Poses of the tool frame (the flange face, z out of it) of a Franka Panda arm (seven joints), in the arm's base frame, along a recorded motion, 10 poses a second.
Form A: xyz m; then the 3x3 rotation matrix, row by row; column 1 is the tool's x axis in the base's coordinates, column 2 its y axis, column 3 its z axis. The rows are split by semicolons.
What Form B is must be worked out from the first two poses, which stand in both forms.
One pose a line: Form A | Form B
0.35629 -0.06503 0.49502; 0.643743 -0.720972 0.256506; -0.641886 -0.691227 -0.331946; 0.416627 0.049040 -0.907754 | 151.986 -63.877 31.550 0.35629 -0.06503 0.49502
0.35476 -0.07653 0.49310; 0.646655 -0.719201 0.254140; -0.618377 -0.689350 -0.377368; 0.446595 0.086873 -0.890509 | 149.580 -62.010 32.486 0.35476 -0.07653 0.49310
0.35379 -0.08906 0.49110; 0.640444 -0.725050 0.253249; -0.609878 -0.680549 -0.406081; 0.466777 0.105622 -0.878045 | 147.783 -61.668 33.262 0.35379 -0.08906 0.49110
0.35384 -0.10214 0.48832; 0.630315 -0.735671 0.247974; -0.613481 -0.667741 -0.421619; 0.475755 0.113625 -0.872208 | 146.520 -62.354 33.449 0.35384 -0.10214 0.48832
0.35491 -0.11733 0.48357; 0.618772 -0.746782 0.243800; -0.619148 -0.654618 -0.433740; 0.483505 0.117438 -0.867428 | 145.416 -63.241 33.673 0.35491 -0.11733 0.48357
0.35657 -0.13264 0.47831; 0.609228 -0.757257 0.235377; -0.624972 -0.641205 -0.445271; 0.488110 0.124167 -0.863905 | 144.333 -64.059 33.530 0.35657 -0.13264 0.47831
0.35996 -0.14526 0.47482; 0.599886 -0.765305 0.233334; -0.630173 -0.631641 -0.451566; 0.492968 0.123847 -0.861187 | 143.652 -64.818 33.736 0.35996 -0.14526 0.47482
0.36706 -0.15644 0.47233; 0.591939 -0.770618 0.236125; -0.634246 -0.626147 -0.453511; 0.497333 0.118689 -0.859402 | 143.338 -65.433 34.162 0.36706 -0.15644 0.47233
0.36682 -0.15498 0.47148; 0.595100 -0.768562 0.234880; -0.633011 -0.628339 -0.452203; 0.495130 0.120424 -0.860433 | 143.490 -65.214 33.967 0.36682 -0.15498 0.47148
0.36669 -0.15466 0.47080; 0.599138 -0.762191 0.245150; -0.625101 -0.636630 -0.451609; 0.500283 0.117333 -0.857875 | 143.821 -64.494 34.655 0.36669 -0.15466 0.47080
